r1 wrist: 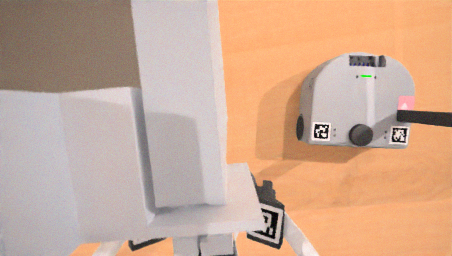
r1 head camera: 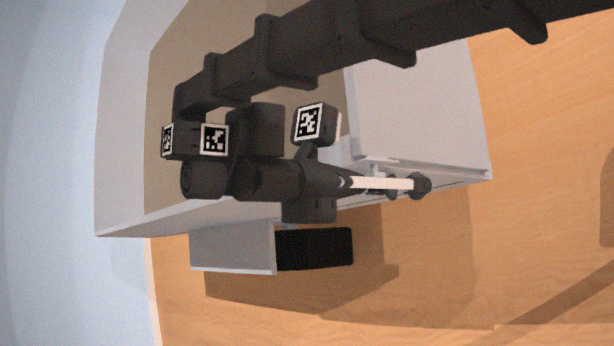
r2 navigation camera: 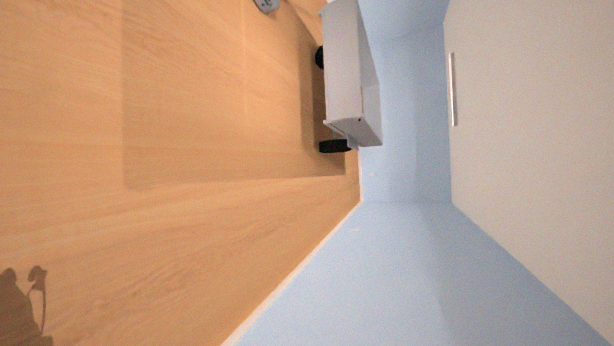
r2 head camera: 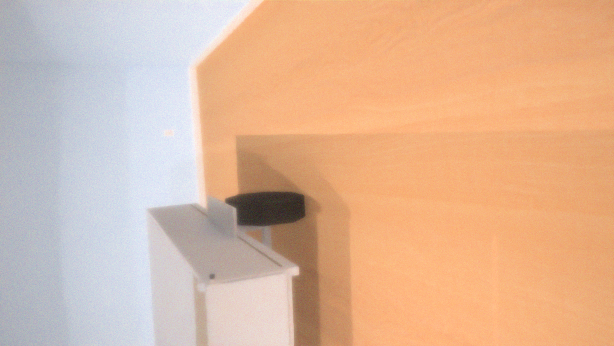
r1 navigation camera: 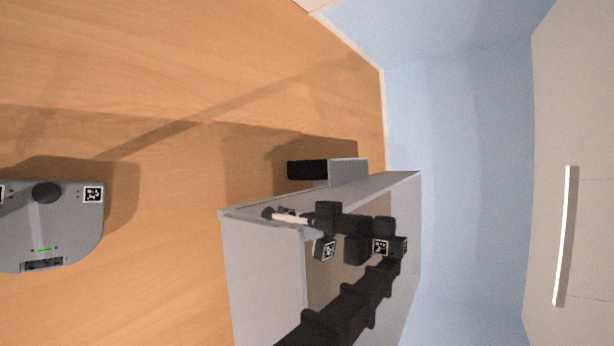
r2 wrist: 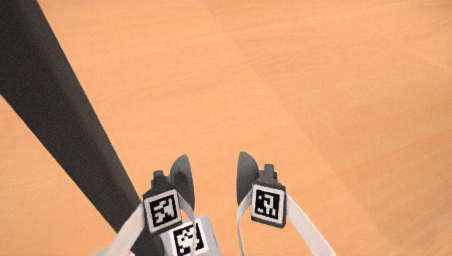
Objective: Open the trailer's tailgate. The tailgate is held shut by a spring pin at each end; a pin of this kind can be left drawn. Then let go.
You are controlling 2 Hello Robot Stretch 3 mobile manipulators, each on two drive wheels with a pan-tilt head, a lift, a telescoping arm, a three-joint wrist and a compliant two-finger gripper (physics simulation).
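Observation:
The grey tailgate [r1 head camera: 420,105] [r1 navigation camera: 265,270] [r1 wrist: 177,85] [r2 head camera: 245,312] [r2 navigation camera: 342,65] stands upright at the end of the trailer box. At one end of it, in the r1 wrist view, the light grey block of a spring pin [r1 wrist: 203,245] sticks out past a flat bracket [r1 wrist: 242,195]. The r1 gripper [r1 head camera: 406,185] [r1 navigation camera: 278,212] has its fingers on both sides of this block and is shut on it; the bracket hides its pads. A small dark spot [r2 head camera: 212,276] [r2 navigation camera: 359,120], perhaps the other pin, shows near the corner facing r2. The r2 gripper [r2 wrist: 215,185] is open over the floor, away from the trailer.
A black wheel [r1 head camera: 315,247] [r1 navigation camera: 307,169] with a grey fender [r1 head camera: 232,247] [r1 navigation camera: 348,170] sits beside the trailer. Another wheel [r2 head camera: 267,208] [r2 navigation camera: 334,146] is on the side facing r2. The r1 base [r1 navigation camera: 55,225] [r1 wrist: 360,100] stands before the tailgate. A blue wall [r2 head camera: 90,175] [r2 navigation camera: 400,165] rises beyond.

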